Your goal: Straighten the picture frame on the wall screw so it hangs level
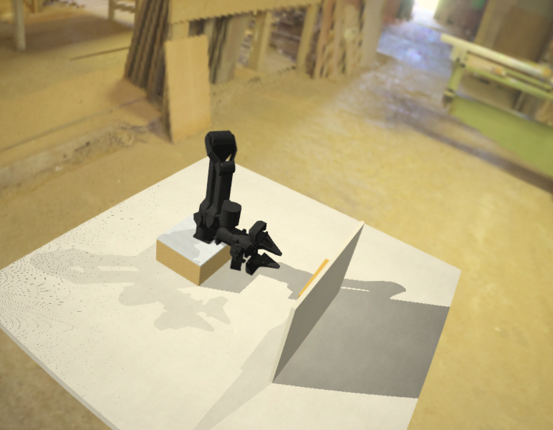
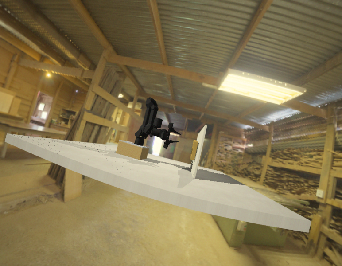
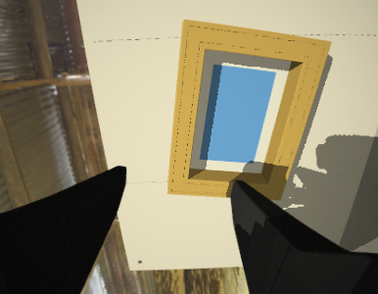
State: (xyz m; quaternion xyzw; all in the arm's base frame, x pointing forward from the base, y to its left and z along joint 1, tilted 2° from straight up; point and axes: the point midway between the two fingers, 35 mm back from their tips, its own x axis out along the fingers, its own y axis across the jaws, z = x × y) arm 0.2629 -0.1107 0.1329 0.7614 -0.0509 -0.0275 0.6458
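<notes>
Right now my gripper tip is 13 cm short of the picture frame, 1 cm to the left of it and 5 cm above it. Also, from my gripper tip: wall panel 14 cm ahead, 1 cm to the right, 6 cm below.
</notes>
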